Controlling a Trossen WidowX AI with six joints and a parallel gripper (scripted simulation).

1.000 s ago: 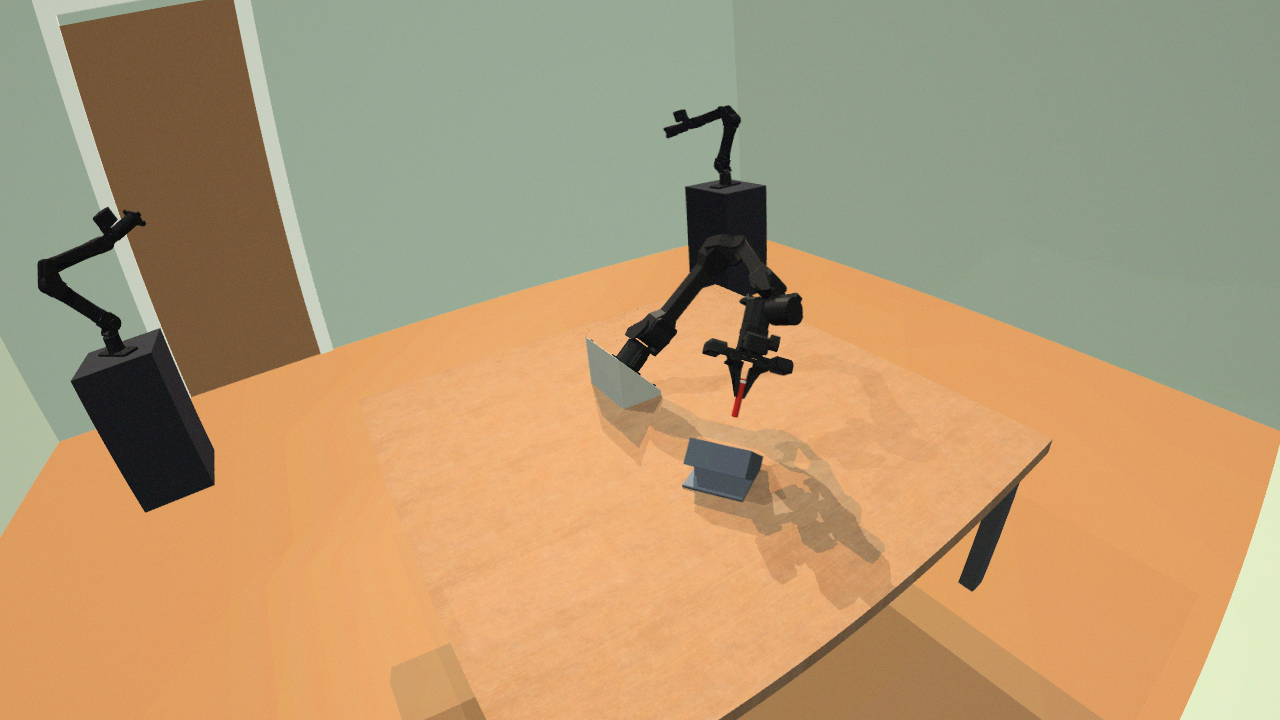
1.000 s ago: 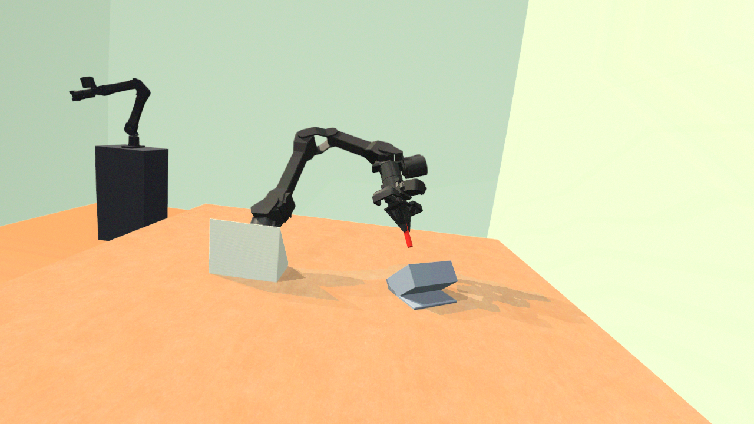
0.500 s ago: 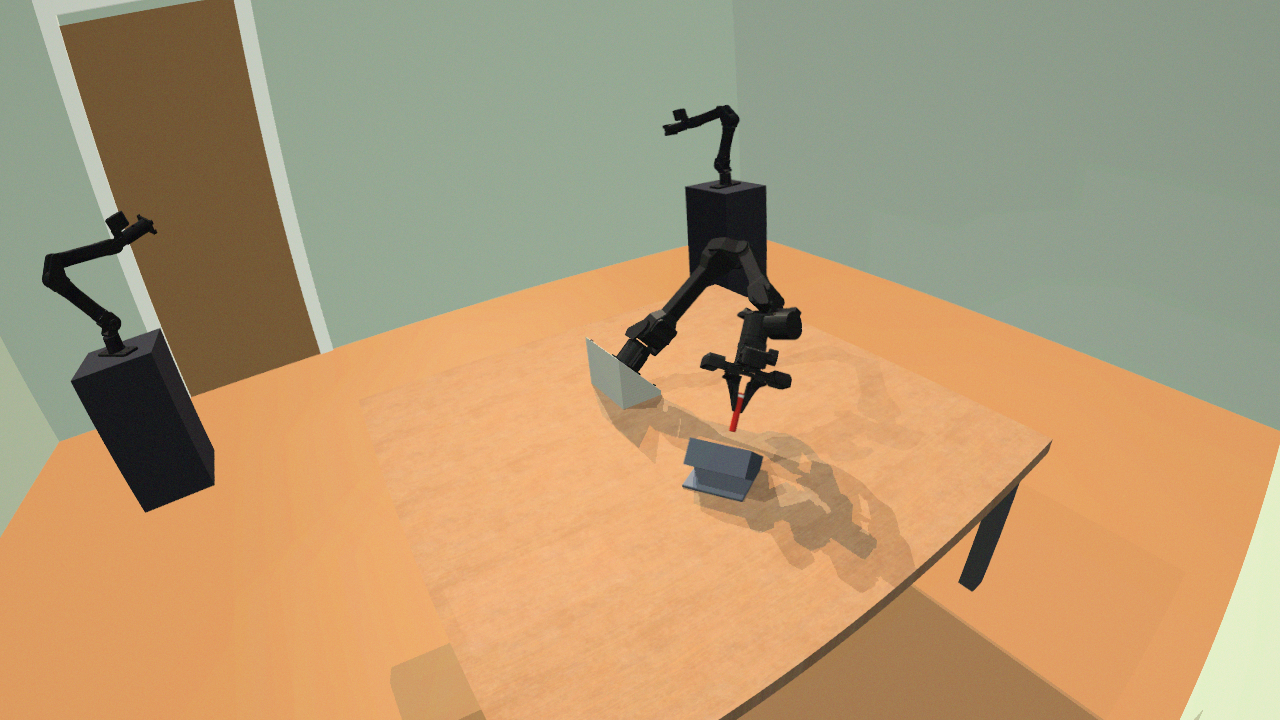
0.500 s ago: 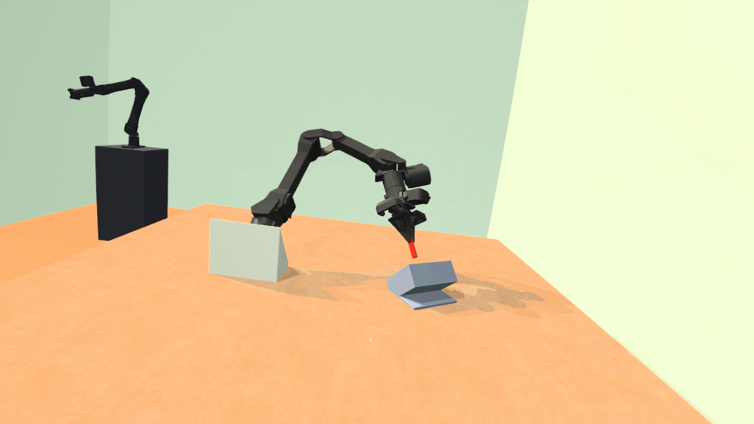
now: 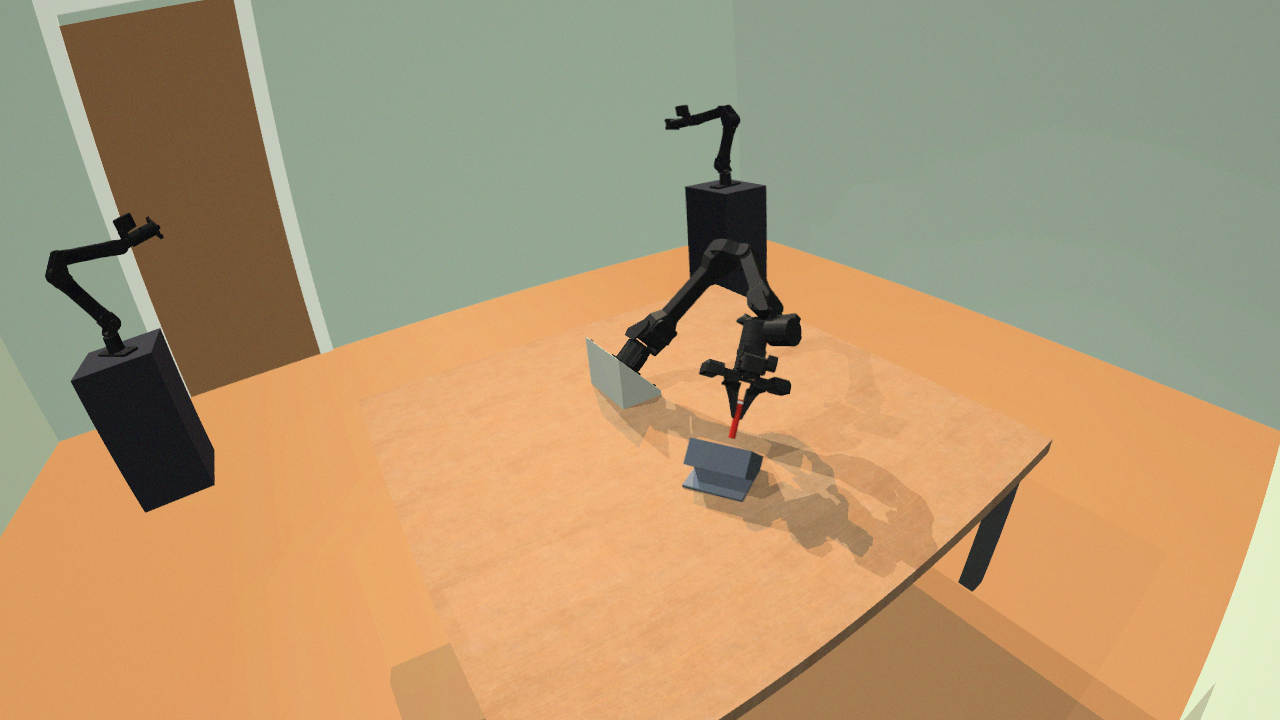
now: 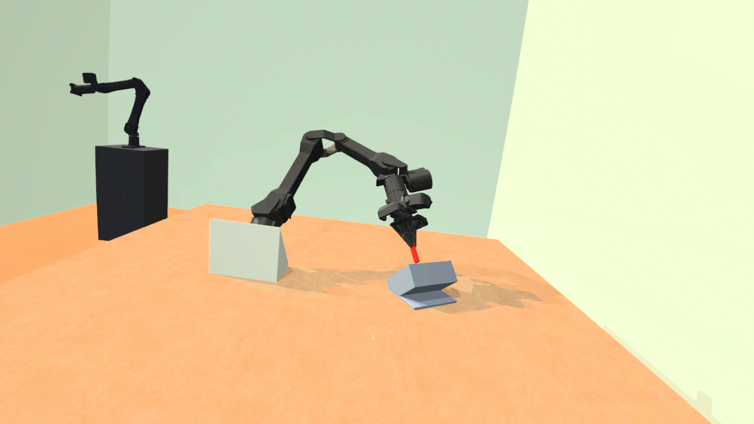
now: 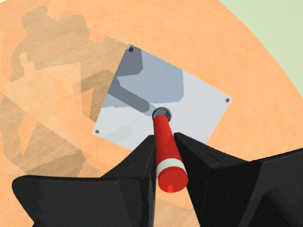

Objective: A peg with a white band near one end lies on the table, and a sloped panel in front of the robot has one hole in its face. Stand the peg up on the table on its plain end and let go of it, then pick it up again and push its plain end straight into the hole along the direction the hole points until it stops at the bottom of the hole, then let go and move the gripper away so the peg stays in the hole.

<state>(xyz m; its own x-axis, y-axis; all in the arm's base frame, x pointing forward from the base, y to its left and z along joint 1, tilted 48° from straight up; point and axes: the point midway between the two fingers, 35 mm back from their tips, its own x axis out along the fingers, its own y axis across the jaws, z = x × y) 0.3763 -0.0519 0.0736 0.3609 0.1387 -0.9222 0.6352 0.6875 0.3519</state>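
Right now my gripper tip is 7 cm above the grey-blue panel block, 5 cm to the left of it and 2 cm short of it. From my gripper tip the other things lie so: red peg 1 cm to the left, 1 cm behind, 1 cm above.
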